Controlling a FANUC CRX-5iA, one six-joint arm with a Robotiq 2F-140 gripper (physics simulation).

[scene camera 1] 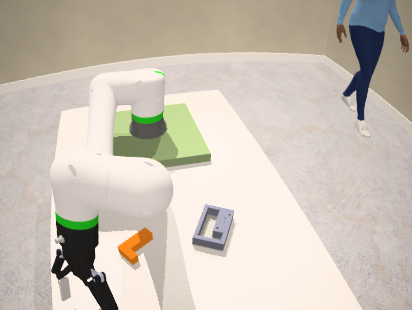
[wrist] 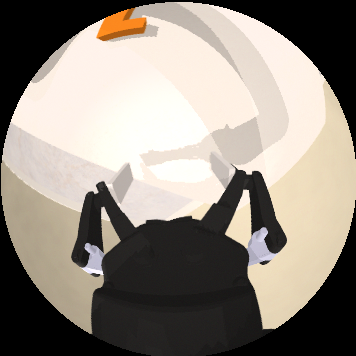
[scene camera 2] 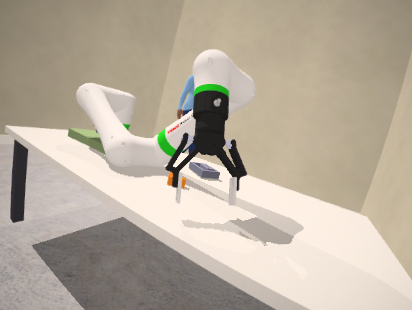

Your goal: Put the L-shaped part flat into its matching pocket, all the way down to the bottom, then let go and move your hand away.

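Pixels of known places: gripper, between the fingertips: (wrist: 169, 164) (scene camera 2: 205, 204); arm's base, origin of its link: (scene camera 1: 147, 128).
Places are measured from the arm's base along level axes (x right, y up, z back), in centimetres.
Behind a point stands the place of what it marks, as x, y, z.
The orange L-shaped part (scene camera 1: 136, 243) {12.9, -0.9, -54.7} (scene camera 2: 170, 180) {18.0, -2.2, -55.8} (wrist: 122, 29) lies flat on the white table, outside the pocket. In the wrist view it is cut off by the top edge. The grey-blue holder (scene camera 1: 207, 243) {-6.6, -1.6, -58.2} (scene camera 2: 212, 175) {-7.3, -2.1, -58.7} with the pocket lies on the table to the right of the part in scene camera 1; its opening is empty. My gripper (scene camera 1: 87, 298) (scene camera 2: 206, 192) {30.3, 0.6, -76.3} (wrist: 169, 164) {30.3, 0.6, -76.3} is open and empty. It hangs above the table, apart from the part, on the side away from the arm's base. In scene camera 2 a finger partly hides the part.
A green slab (scene camera 1: 192, 145) {-14.2, -0.4, -14.6} (scene camera 2: 82, 136) {17.6, -0.7, 1.8} lies under the arm's base on the white table (scene camera 1: 270, 255) {-23.1, -3.9, -66.3} (scene camera 2: 330, 235) {3.5, -3.9, -106.9}. The table's edge shows beyond the left finger in the wrist view. A person in a blue top (scene camera 1: 369, 17) (scene camera 2: 187, 95) is on the floor behind the table.
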